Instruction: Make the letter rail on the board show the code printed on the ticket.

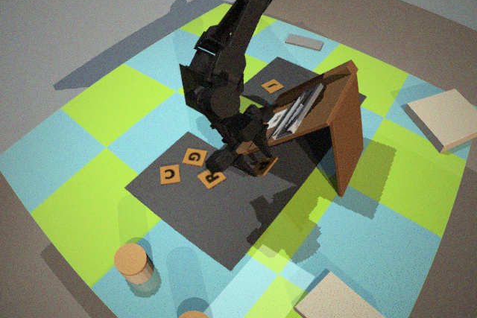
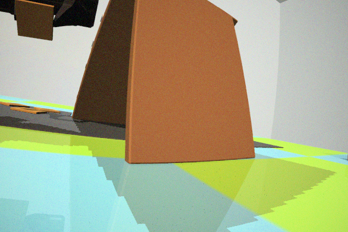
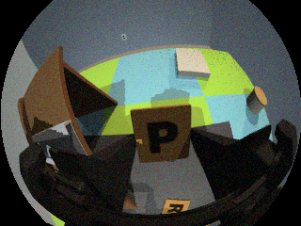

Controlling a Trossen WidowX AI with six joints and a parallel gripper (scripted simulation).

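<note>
The white ticket is 200 mm to the left of my gripper tip, 120 mm behind it and 70 mm below it. The rest, counted from my gripper tip: dark mat: 190 mm behind, 170 mm to the left, 160 mm below; then grey slab: 710 mm to the left, 360 mm behind, 150 mm below.
</note>
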